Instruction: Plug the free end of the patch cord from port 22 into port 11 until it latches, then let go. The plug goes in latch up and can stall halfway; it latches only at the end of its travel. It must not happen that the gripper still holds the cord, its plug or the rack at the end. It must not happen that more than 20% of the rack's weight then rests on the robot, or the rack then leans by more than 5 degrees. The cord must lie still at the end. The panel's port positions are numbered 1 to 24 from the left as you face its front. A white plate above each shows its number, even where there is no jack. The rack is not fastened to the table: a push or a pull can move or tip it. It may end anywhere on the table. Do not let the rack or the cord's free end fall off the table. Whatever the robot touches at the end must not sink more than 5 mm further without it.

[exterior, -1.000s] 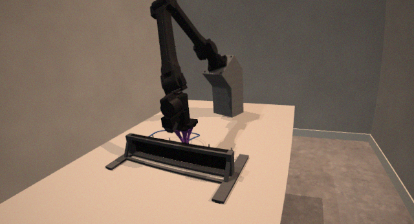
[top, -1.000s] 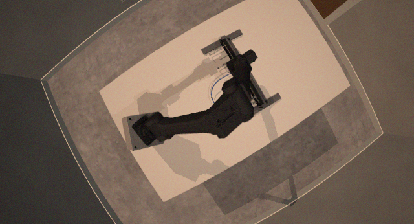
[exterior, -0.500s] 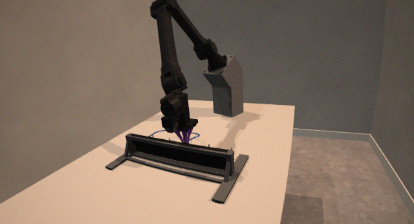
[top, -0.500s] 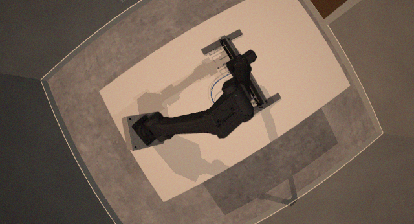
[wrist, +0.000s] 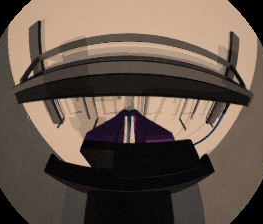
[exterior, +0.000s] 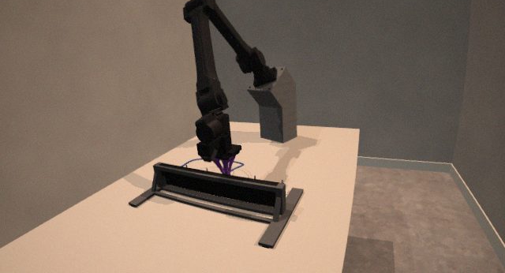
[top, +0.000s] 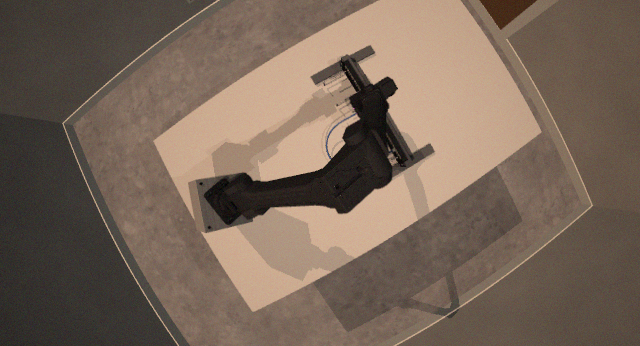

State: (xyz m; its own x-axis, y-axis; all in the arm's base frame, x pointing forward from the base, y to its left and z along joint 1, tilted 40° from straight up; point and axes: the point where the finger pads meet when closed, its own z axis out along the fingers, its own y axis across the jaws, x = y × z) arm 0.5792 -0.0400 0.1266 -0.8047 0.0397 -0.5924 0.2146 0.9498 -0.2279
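Right now my hand is 2 cm short of the plug and 1 cm to the left of it.
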